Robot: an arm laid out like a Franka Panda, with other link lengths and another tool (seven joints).
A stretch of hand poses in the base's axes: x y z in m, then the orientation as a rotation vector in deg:
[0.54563, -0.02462, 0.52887, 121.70, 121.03, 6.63]
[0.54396, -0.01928, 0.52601, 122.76, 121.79, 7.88]
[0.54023, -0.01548, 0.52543, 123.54, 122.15, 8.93]
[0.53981, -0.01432, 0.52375, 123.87, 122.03, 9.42]
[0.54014, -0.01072, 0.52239, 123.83, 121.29, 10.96]
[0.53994, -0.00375, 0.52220, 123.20, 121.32, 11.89]
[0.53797, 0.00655, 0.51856, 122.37, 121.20, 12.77]
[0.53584, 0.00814, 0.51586, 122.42, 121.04, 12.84]
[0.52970, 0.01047, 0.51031, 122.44, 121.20, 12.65]
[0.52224, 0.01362, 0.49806, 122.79, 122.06, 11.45]
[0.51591, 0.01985, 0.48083, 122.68, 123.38, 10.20]
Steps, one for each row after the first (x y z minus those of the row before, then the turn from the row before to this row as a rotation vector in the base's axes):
[-0.00167, 0.00534, -0.00286, 1.52, 0.38, -0.03]
[-0.00373, 0.00380, -0.00058, 1.09, 0.13, -0.11]
[-0.00042, 0.00116, -0.00168, 0.36, -0.10, -0.18]
[0.00033, 0.00360, -0.00136, 0.42, -1.06, -0.30]
[-0.00020, 0.00697, -0.00019, 0.15, -0.71, 0.32]
[-0.00197, 0.01030, -0.00364, -0.04, -0.87, 0.32]
[-0.00213, 0.00159, -0.00270, -0.01, -0.09, -0.10]
[-0.00614, 0.00233, -0.00555, -0.02, 0.17, 0.07]
[-0.00746, 0.00315, -0.01225, -0.06, 1.13, 0.24]
[-0.00633, 0.00623, -0.01723, -0.11, 1.15, 0.67]

